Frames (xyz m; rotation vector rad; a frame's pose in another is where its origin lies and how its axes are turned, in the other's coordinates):
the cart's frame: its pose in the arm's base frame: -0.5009 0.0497 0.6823 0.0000 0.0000 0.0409
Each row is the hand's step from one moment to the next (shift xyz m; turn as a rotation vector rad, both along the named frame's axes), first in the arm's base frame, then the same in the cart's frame.
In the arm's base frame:
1: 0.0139 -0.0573 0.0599 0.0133 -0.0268 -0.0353
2: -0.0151 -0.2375 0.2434 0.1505 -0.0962 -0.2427
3: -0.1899 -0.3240 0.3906 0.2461 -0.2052 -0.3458
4: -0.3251 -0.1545 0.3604 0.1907 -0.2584 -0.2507
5: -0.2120 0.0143 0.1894 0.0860 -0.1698 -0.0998
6: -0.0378 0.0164 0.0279 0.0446 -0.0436 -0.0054
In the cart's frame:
1: 0.0115 -0.0578 0.0599 0.0122 -0.0273 -0.0353
2: -0.0248 -0.2367 0.2434 0.1464 -0.1023 -0.2427
3: -0.2030 -0.3160 0.3906 0.2375 -0.2151 -0.3458
4: -0.3311 -0.1411 0.3604 0.1800 -0.2660 -0.2507
5: -0.2112 0.0230 0.1894 0.0790 -0.1732 -0.0998
6: -0.0371 0.0179 0.0279 0.0428 -0.0454 -0.0054

